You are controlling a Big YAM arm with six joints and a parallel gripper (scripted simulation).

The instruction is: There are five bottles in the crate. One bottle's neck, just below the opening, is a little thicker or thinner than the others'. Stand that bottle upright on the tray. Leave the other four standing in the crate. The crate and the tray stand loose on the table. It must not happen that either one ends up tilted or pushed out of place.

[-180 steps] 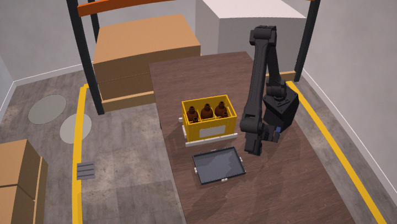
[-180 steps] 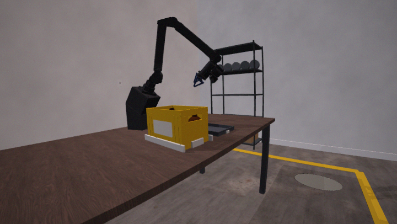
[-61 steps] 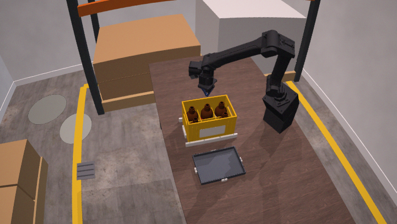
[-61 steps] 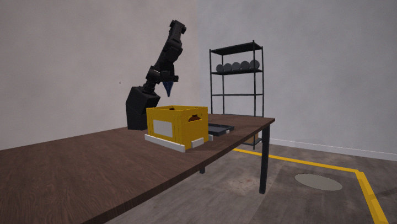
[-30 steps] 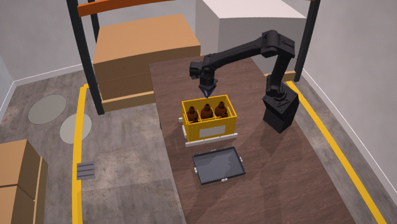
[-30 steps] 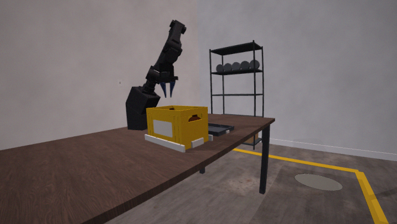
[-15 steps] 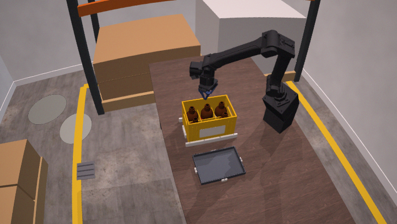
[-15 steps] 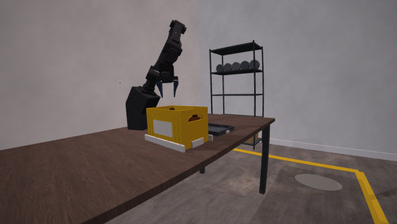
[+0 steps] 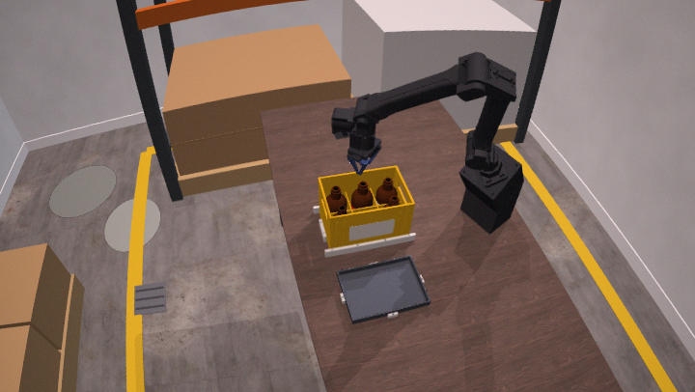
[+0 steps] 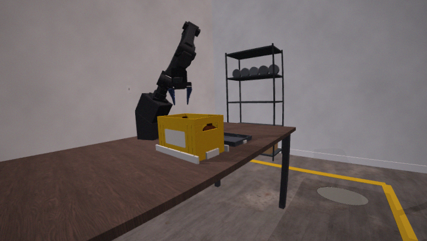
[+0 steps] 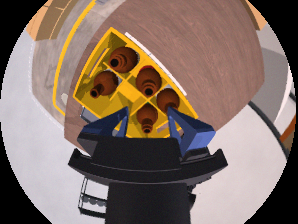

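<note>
Right now my hand is 15 cm above the yellow crate and 4 cm to the right of it. From my hand the other things lie so: glass bottle: 15 cm below, 10 cm to the left, 8 cm ahead; dark tray: 32 cm to the left, 22 cm below, 3 cm behind.
</note>
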